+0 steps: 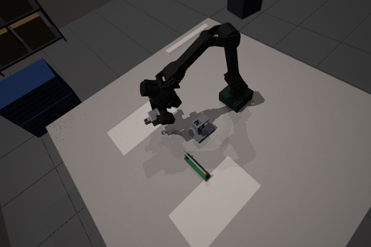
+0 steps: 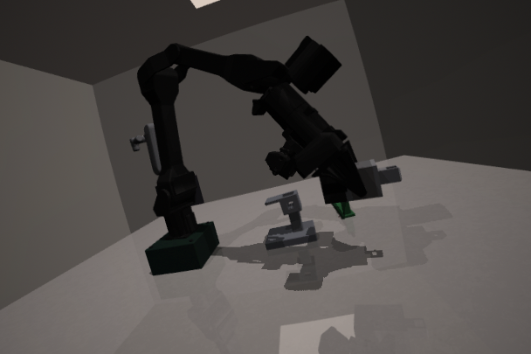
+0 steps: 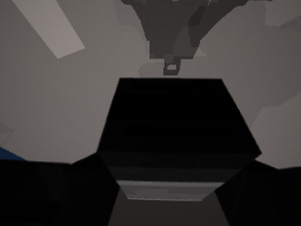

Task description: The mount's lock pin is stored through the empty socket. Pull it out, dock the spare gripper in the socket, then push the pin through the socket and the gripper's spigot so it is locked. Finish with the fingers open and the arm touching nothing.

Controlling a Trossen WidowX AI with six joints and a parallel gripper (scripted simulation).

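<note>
Right now my gripper tip is 16 cm past the grey mount, 12 cm to the right of it and 6 cm above it. Also, from my gripper tip: green stand: 26 cm to the left, 9 cm below, 5 cm behind; then spare gripper: 2 cm above.
</note>
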